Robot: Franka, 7 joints.
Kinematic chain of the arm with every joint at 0, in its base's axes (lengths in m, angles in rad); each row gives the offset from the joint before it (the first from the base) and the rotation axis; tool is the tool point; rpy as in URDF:
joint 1: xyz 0 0 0.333 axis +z
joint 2: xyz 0 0 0 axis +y
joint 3: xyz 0 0 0.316 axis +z
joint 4: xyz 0.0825 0 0 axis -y
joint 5: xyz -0.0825 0 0.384 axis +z
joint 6: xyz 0 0 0 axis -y
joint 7: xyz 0.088 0 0 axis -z
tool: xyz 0 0 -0.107 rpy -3.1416 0 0
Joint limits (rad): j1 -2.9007..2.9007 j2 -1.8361..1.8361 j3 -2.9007..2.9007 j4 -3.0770..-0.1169 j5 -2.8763..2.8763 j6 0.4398..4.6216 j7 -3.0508..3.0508
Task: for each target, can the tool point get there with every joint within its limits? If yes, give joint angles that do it. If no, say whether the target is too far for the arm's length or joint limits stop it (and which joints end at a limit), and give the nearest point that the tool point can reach.
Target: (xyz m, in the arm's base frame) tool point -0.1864 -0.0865 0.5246
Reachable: yes | joints -0.8641 1.4895 -2.1476 -2.5434 -0.4185 1.0041 1.7266
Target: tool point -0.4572 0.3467 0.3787
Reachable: yes | joints -2.4122 1.3883 -1.6730 -2.0802 0.9648 2.1628 -0.5958
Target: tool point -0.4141 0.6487 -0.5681
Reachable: no: too far | nearest point -0.3096 0.4851 -0.2732 | short by 0.353 m
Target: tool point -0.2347 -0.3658 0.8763
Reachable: yes | joints 0.6665 -1.2340 -0.6340 -0.8760 -2.2363 3.9405 2.0728
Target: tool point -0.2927 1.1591 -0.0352
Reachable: no: too far | nearest point -0.2007 0.7949 0.0805 | short by 0.393 m
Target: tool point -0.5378 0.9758 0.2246
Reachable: no: too far | nearest point -0.4121 0.7478 0.2499 | short by 0.262 m
